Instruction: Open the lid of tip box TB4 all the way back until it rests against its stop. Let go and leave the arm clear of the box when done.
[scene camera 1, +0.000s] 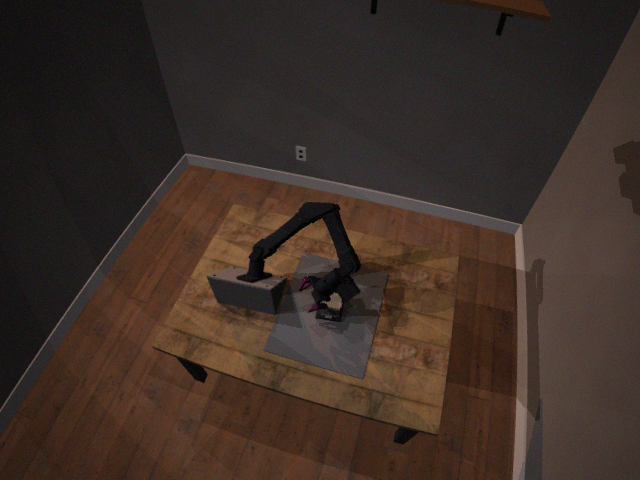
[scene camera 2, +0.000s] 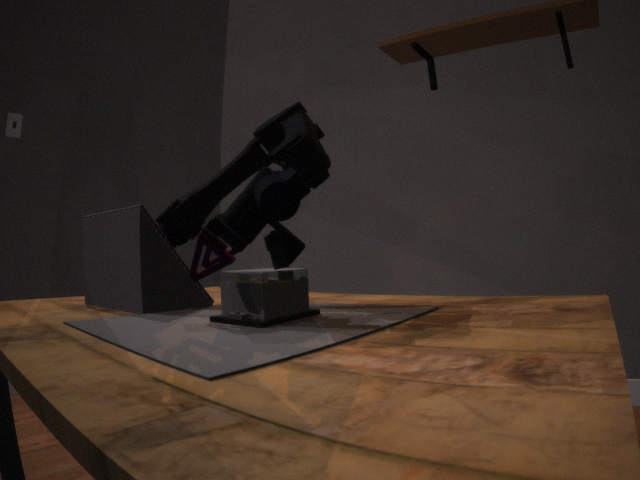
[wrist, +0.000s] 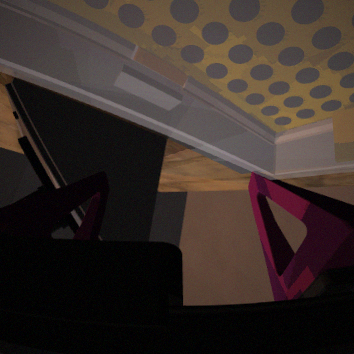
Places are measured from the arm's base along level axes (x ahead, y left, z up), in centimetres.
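Pixels of known places: gripper, fingertip midpoint: (scene camera 1: 304, 301) (scene camera 2: 198, 272) (wrist: 178, 178); arm's base, origin of the base link: (scene camera 1: 255, 277) (scene camera 2: 150, 256).
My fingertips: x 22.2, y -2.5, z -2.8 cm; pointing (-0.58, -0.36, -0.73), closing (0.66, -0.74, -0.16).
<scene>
Ahead of a thing's pixels: the offset from my fingertips to its top centre. "spot": to the spot under its first point. Level surfaces: height alone.
The tip box {dx +9.4, dy +6.5, dz +0.4 cm} (scene camera 1: 329, 314) (scene camera 2: 266, 299) (wrist: 280, 65) stands on the grey mat; its label is too small to read. Its clear lid {spot: dx +14.4, dy +1.6, dz +0.0 cm} (scene camera 2: 264, 274) looks closed and level in the scene camera 2 view. In the wrist view, the yellow perforated rack shows, with a translucent wall and a pale tab {spot: dx +6.8, dy +6.7, dz +0.4 cm} (wrist: 150, 87) along its near side. My gripper (scene camera 1: 305, 300) (scene camera 2: 193, 277) (wrist: 178, 178) is open and empty, its magenta fingers wide apart on the side of the box facing the arm's base. In the wrist view the right fingertip appears close to the box's lower edge; contact cannot be judged.
The grey mat {dz -7.4 cm} (scene camera 1: 315, 351) (scene camera 2: 206, 356) lies on the wooden table {dz -7.7 cm} (scene camera 1: 258, 366) (scene camera 2: 465, 413). The grey wedge-shaped base block (scene camera 1: 242, 297) (scene camera 2: 113, 263) stands beside the mat. A dark block on my wrist (scene camera 2: 283, 246) hangs close over the box. A wall shelf (scene camera 1: 506, 6) (scene camera 2: 491, 28) is high above.
</scene>
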